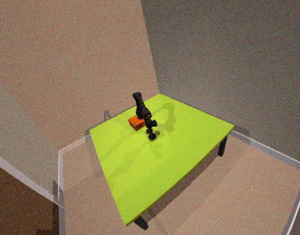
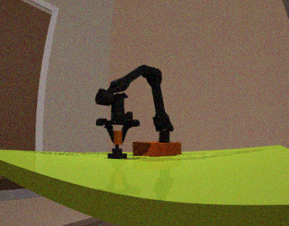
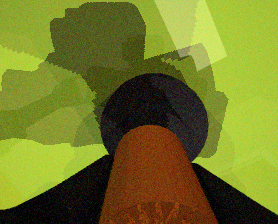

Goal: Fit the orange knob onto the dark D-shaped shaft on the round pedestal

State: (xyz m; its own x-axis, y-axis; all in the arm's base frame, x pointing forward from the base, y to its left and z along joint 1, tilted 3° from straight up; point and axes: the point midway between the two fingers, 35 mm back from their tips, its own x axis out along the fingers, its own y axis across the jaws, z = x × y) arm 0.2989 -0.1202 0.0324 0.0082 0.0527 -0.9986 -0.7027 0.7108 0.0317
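Now: the pedestal 1 cm ahead of my gripper tip and 4 cm below it. From my gripper tip the other things lie so: orange knob (2 cm above).
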